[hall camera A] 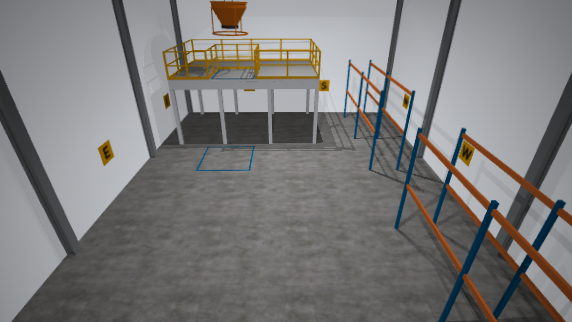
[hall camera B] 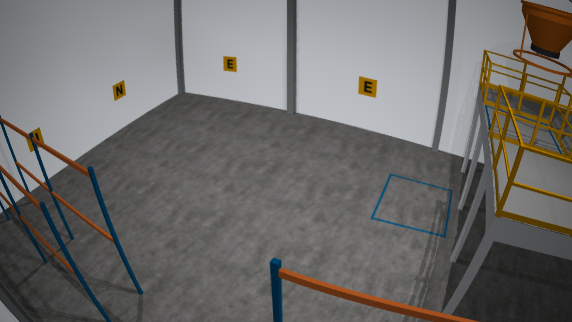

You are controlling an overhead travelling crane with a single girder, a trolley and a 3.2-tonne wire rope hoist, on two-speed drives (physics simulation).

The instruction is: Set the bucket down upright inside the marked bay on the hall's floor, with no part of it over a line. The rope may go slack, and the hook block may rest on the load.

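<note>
The orange bucket hangs upright in the air above the raised platform, its round base ring above the railings. Its top is at the upper edge of the view in hall camera A, and its right part is cut off in hall camera B. The hook block and rope do not show in either view. The marked bay, a blue outline on the grey floor, lies in front of the platform. The bucket is apart from the bay, higher up and farther back in hall camera A.
The platform stands on pale legs behind the bay, with yellow railings and another blue outline on its deck. Blue and orange racks stand along the W wall.
</note>
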